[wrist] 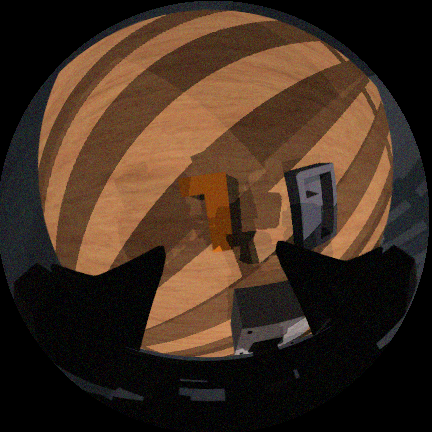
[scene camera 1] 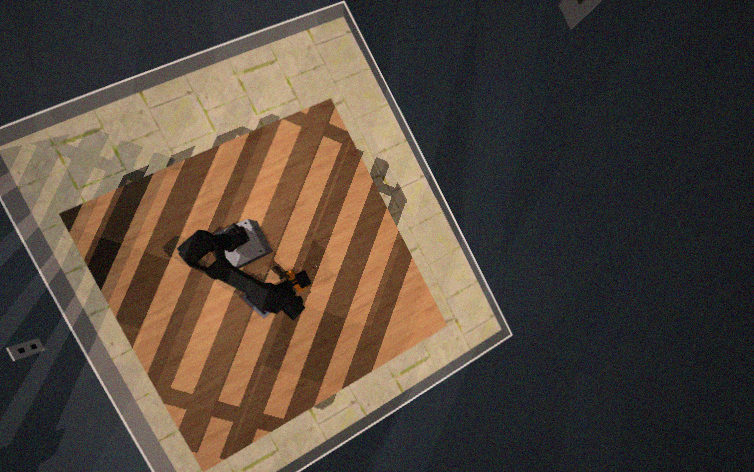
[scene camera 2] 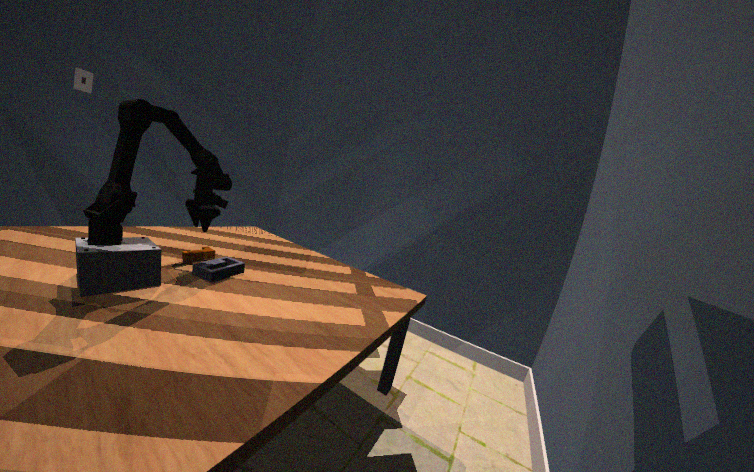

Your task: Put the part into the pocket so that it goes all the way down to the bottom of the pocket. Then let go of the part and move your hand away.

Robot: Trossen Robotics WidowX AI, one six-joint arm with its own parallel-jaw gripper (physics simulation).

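Frame: origin at the arm's base, x ahead, y left, z up, level; centimetres.
Seen in the pictures: gripper, between the fingertips: (wrist: 221, 249) (scene camera 1: 290, 284) (scene camera 2: 200, 229); arm's base, origin of its link: (wrist: 263, 344) (scene camera 1: 239, 236) (scene camera 2: 104, 242).
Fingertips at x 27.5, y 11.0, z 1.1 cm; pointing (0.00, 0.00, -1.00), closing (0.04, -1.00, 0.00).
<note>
Pixels of each thing's top centre, then the offset from my fingertips to it. "*": a spot on its surface instead. Level surfaces: height alone.
- orange L-shaped part, centre of its top: (wrist: 207, 216) (scene camera 2: 197, 249) (scene camera 1: 297, 279) dy +1.2, dx -0.1, dz -8.5 cm
- grey-blue pocket block, centre of its top: (wrist: 321, 209) (scene camera 2: 220, 263) (scene camera 1: 260, 301) dy -17.4, dx +1.4, dz -7.9 cm
- blue edge, a spot on its surface: (scene camera 1: 258, 307) * dy -19.9, dx +3.8, dz -9.6 cm
- wooden table, height of its surface: dz -11.5 cm
The orange L-shaped part (scene camera 1: 299, 287) (scene camera 2: 195, 256) (wrist: 218, 207) lies on the table outside the pocket. In the wrist view it is left of the grey-blue pocket block (scene camera 2: 227, 273) (wrist: 301, 212), with a gap between them. The pocket block faces opening up; shadow covers some of its recess. In scene camera 1 the arm covers most of the block, and a blue edge (scene camera 1: 258, 307) shows. My gripper (scene camera 2: 200, 227) (wrist: 221, 249) is open and empty, pointing down well above the part. Its fingertips are hidden in scene camera 1.
The grey box-shaped robot base (scene camera 1: 257, 243) (scene camera 2: 118, 269) (wrist: 262, 306) stands close to the part and the block. The wooden table (scene camera 1: 400, 311) (scene camera 2: 166, 356) has strong striped shadows. Dark shadows also fall beside the part in the wrist view.
</note>
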